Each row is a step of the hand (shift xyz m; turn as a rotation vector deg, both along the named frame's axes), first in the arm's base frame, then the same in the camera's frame.
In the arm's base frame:
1: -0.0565 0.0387 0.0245 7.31 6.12 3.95
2: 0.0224 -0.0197 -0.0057 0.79 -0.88 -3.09
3: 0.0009 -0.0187 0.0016 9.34 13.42 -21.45
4: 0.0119 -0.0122 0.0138 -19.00 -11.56 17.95
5: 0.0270 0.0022 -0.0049 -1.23 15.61 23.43
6: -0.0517 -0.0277 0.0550 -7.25 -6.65 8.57
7: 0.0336 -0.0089 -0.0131 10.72 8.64 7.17
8: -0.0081 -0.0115 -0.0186 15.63 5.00 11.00
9: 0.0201 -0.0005 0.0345 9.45 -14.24 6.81
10: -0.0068 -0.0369 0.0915 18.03 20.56 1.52
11: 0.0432 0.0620 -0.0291 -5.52 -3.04 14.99
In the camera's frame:
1: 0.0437 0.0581 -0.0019 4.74 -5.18 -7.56
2: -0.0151 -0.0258 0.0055 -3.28 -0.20 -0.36
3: -0.0050 -0.0084 0.0161 -16.71 2.69 -21.00
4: 0.0071 -0.0189 0.0086 15.42 7.50 22.86
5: -0.0076 -0.0217 -0.0152 27.26 0.72 -7.10
6: 0.0490 0.0202 0.0605 6.73 1.54 11.07
7: -0.0199 -0.0295 -0.0106 8.12 -8.10 -10.46
8: -0.0201 0.0078 0.0089 9.77 -14.87 -8.59
9: 0.0292 -0.0273 -0.0001 0.21 -15.64 9.68
10: 0.0736 -0.0329 0.0573 5.88 -8.47 -25.37
11: -0.0121 -0.0066 -0.0798 13.69 -0.34 8.78

